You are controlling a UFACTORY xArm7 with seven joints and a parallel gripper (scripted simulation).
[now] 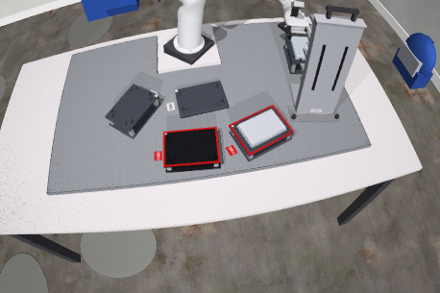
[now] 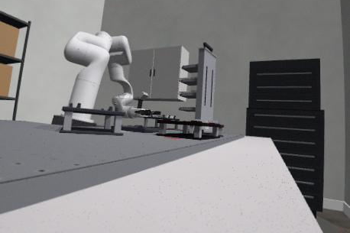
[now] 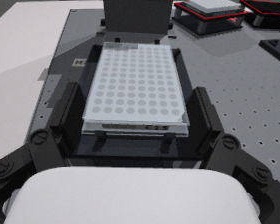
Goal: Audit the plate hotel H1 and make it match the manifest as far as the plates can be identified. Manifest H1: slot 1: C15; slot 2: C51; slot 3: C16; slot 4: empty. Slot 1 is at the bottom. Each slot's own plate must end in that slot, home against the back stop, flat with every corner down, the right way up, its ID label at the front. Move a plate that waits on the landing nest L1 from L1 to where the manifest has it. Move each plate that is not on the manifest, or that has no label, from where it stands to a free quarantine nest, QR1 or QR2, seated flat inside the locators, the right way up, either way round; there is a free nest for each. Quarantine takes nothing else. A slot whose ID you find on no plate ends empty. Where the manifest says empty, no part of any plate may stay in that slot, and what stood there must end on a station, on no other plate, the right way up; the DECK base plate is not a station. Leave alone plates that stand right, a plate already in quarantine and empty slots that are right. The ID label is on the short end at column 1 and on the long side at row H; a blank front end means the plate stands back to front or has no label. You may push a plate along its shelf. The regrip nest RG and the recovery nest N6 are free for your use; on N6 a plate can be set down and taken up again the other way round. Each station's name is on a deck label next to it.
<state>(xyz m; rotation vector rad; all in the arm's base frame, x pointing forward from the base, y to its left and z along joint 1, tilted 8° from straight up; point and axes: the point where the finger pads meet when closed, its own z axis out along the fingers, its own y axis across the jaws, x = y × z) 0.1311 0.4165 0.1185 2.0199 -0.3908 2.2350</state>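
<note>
My gripper is now 5 cm past the RG label, 1 cm to the right of it and 8 cm above it. From my hand the other things lie so: H1 label (20 cm ahead, 5 cm to the left, 8 cm below); then white plate (35 cm ahead, 29 cm to the right, 4 cm below); then plate labelled C16 (23 cm ahead, 6 cm to the right, 18 cm above).
</note>
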